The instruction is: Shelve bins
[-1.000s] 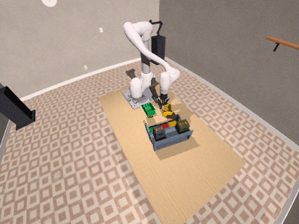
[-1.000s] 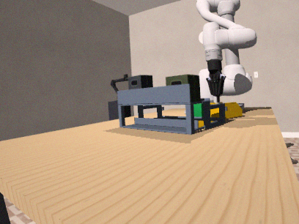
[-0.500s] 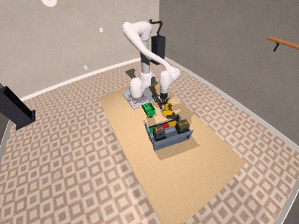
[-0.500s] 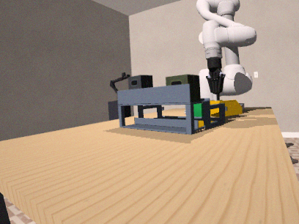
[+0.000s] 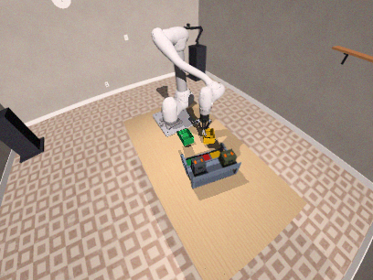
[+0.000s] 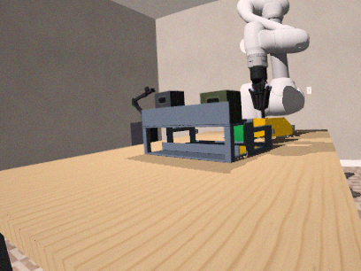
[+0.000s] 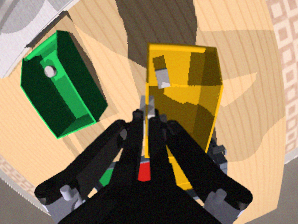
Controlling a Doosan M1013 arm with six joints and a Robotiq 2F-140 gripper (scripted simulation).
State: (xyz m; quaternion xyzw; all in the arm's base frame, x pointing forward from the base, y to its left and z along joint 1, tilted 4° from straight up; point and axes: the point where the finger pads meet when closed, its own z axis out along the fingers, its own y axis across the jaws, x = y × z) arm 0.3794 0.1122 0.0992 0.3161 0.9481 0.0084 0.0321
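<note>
Now: the yellow bin 3 cm ahead of my hand, 4 cm to the left of it and 4 cm below it. The rest, counted from my hand: dark box (28 cm ahead, 29 cm to the right, 6 cm above); green bin (11 cm behind, 12 cm to the right, 7 cm below).
</note>
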